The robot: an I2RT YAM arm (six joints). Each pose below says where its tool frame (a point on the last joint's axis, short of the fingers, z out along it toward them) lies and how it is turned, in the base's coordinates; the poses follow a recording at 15 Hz.
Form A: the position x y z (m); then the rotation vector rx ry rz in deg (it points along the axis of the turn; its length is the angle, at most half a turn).
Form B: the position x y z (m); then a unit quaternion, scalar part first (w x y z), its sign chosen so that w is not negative. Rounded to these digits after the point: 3 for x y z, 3 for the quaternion.
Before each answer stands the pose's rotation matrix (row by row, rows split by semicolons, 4 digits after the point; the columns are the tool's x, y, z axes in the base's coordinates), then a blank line. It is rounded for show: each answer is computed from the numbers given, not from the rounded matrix.
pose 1, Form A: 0.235, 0.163, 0.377, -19.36, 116.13, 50.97
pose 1, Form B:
-0.5828 -0.5331 0.6133; 0.0906 0.7075 0.7009; -0.8076 0.4640 -0.3640

0.235, 0.163, 0.377, 0.436, -0.136, 0.815, 0.358
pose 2, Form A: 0.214, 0.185, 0.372, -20.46, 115.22, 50.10
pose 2, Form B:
-0.5644 -0.5467 0.6185; 0.0795 0.7098 0.7000; -0.8216 0.4442 -0.3572

0.214, 0.185, 0.372, 0.444, -0.144, 0.811, 0.353
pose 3, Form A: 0.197, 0.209, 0.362, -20.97, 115.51, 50.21
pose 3, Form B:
-0.5679 -0.5506 0.6119; 0.0718 0.7074 0.7032; -0.8200 0.4432 -0.3622

0.197, 0.209, 0.362, 0.441, -0.147, 0.812, 0.353
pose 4, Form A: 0.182, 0.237, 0.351, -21.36, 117.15, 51.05
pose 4, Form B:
-0.5924 -0.5478 0.5907; 0.0597 0.7014 0.7103; -0.8034 0.4561 -0.3828

0.182, 0.237, 0.351, 0.426, -0.149, 0.818, 0.356
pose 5, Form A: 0.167, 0.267, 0.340, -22.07, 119.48, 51.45
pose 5, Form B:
-0.6217 -0.5427 0.5647; 0.0373 0.6996 0.7135; -0.7823 0.4647 -0.4147

0.167, 0.267, 0.340, 0.407, -0.153, 0.827, 0.356
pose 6, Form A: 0.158, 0.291, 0.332, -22.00, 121.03, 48.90
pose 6, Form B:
-0.6278 -0.5273 0.5726; 0.0185 0.7253 0.6881; -0.7782 0.4426 -0.4456

0.158, 0.291, 0.332, 0.404, -0.152, 0.836, 0.338
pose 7, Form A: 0.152, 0.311, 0.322, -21.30, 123.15, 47.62
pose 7, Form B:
-0.6485 -0.5053 0.5693; 0.0092 0.7427 0.6696; -0.7611 0.4395 -0.4770

0.152, 0.311, 0.322, 0.393, -0.146, 0.847, 0.327
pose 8, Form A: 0.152, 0.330, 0.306, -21.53, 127.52, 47.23
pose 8, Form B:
-0.6969 -0.4829 0.5303; -0.0210 0.7528 0.6579; -0.7169 0.4474 -0.5347

0.152, 0.330, 0.306, 0.361, -0.146, 0.864, 0.320
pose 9, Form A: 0.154, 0.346, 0.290, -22.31, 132.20, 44.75
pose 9, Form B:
-0.7365 -0.4607 0.4953; -0.0651 0.7771 0.6260; -0.6733 0.4288 -0.6024

0.154, 0.346, 0.290, 0.331, -0.149, 0.883, 0.299
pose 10, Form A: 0.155, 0.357, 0.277, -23.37, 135.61, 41.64
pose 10, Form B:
-0.7589 -0.4482 0.4724; -0.1058 0.8007 0.5896; -0.6425 0.3975 -0.6551

0.155, 0.357, 0.277, 0.311, -0.154, 0.896, 0.275
